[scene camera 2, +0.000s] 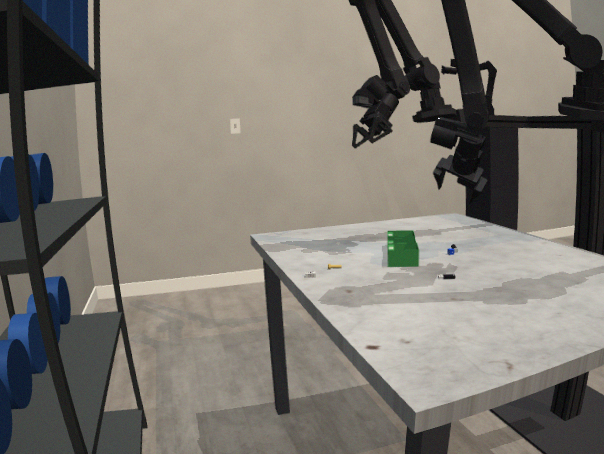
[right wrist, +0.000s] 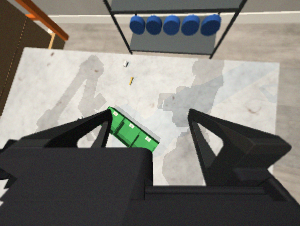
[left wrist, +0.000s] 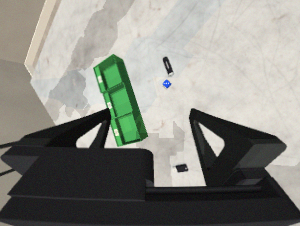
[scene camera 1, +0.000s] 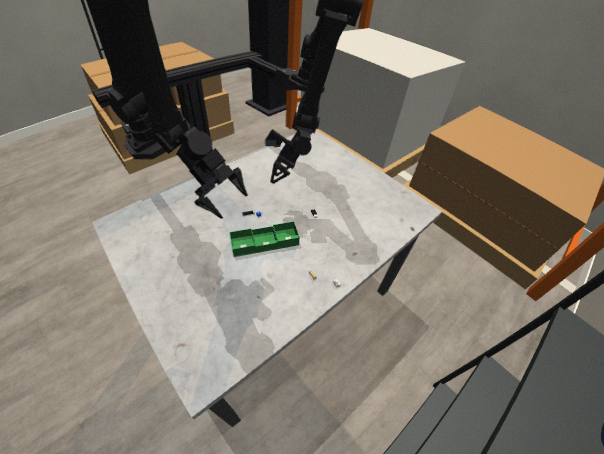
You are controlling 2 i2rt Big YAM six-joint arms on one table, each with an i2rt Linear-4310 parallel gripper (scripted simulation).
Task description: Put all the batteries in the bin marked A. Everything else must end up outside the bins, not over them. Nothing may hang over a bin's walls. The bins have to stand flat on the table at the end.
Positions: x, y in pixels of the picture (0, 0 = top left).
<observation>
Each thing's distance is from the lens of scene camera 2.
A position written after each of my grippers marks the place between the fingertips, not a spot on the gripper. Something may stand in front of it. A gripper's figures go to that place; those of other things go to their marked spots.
my left gripper [scene camera 2: 455, 195]: 132 cm
my right gripper [scene camera 2: 361, 144]: 146 cm
green three-compartment bin [scene camera 2: 404, 239]: 144 cm
</observation>
